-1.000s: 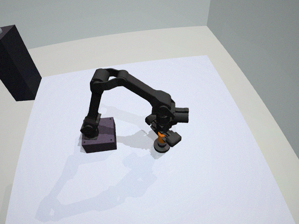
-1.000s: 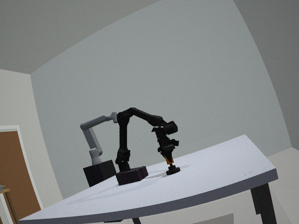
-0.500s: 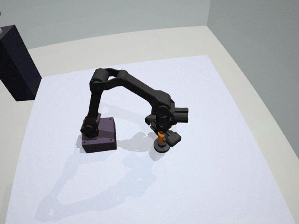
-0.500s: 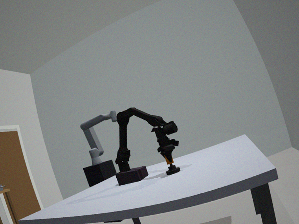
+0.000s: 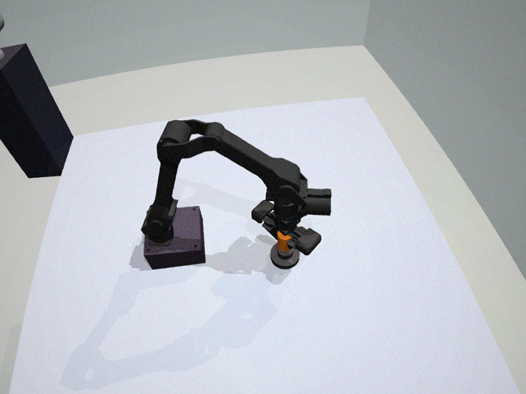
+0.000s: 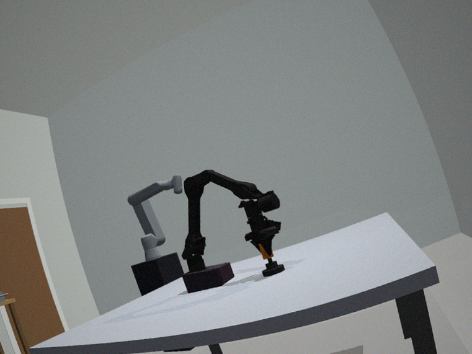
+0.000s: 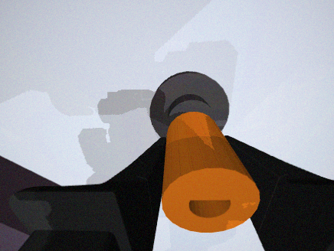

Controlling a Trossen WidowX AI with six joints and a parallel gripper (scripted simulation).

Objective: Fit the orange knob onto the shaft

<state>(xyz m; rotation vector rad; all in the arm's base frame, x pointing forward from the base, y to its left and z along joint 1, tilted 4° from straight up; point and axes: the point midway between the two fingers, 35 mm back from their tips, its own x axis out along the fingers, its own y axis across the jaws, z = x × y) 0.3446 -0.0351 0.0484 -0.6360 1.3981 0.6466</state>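
Now: the orange knob 2 cm above my gripper tip. Round my gripper tip: pedestal 4 cm below.
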